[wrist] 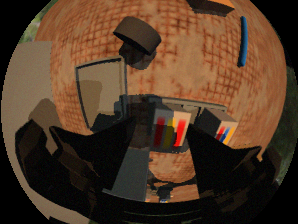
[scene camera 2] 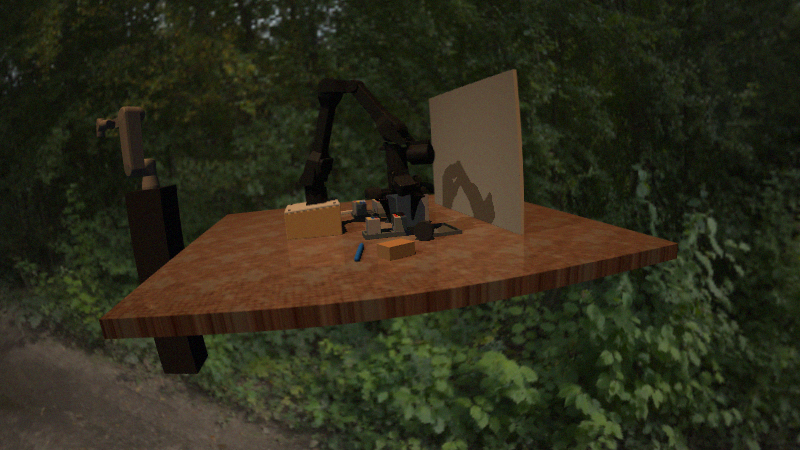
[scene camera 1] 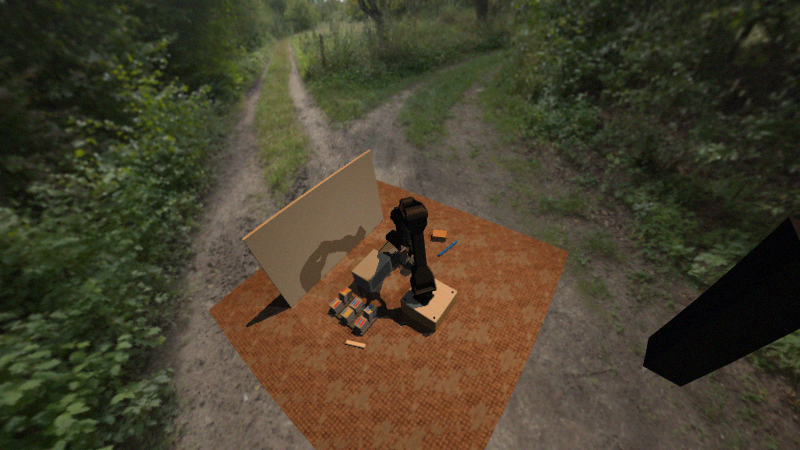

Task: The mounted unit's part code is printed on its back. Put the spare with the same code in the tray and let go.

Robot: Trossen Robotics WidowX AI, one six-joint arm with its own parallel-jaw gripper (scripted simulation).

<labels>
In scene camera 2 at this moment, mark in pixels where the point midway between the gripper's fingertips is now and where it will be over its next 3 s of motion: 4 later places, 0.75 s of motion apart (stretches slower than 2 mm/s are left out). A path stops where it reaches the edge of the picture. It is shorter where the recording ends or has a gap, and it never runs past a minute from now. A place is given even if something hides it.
My gripper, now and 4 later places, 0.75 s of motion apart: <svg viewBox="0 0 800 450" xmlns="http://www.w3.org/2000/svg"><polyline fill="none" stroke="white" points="401,221 400,227 397,202 396,174 428,171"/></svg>
</labels>
